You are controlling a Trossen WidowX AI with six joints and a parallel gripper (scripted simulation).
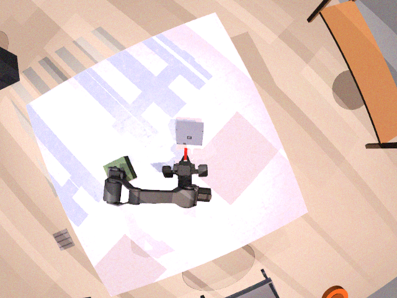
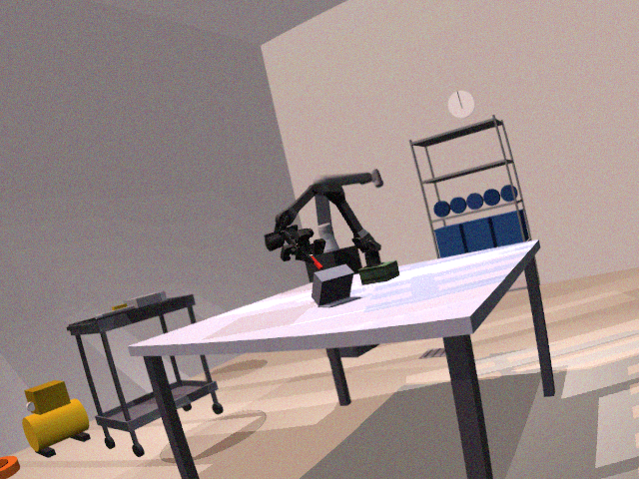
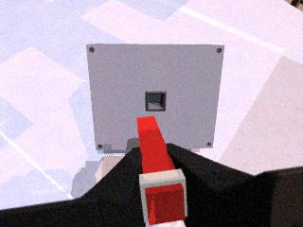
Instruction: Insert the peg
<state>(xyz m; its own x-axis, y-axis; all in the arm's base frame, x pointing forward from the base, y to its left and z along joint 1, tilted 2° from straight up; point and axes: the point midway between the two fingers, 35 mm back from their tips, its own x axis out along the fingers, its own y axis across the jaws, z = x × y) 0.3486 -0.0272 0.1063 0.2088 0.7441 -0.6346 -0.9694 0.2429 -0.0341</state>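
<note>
Right now my gripper tip is 10 cm to the right of the panel, 9 cm above it and 5 cm short of it. From my gripper tip the other things lie so: red peg: 1 cm to the right, 1 cm above.
</note>
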